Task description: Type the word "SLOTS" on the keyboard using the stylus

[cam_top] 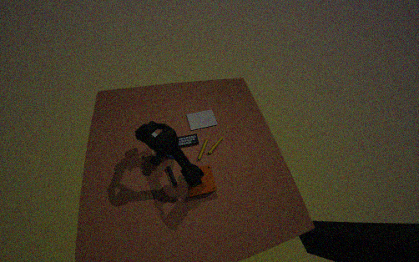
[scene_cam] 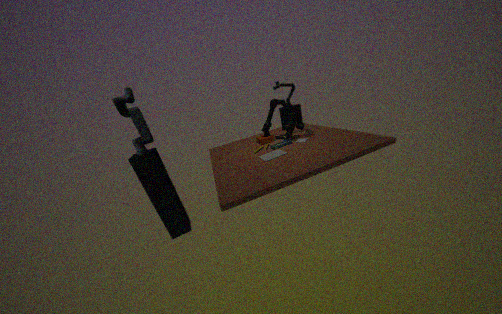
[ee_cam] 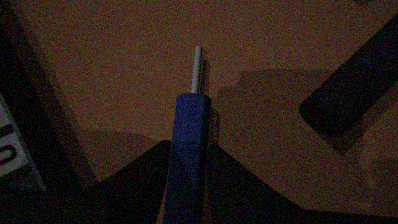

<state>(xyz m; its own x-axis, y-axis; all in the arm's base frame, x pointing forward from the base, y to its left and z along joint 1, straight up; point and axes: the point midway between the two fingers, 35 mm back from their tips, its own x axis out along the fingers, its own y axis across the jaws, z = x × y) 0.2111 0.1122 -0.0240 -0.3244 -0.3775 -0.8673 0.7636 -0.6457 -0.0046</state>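
My gripper tip is 9 cm short of the L key, 11 cm to the left of it and 1 cm below it. Round my gripper tip: stylus tip: 3 cm behind, 4 cm to the right; then dark pen-like stick: 12 cm behind, 2 cm to the left; then blue stylus: 1 cm behind, 1 cm to the right.
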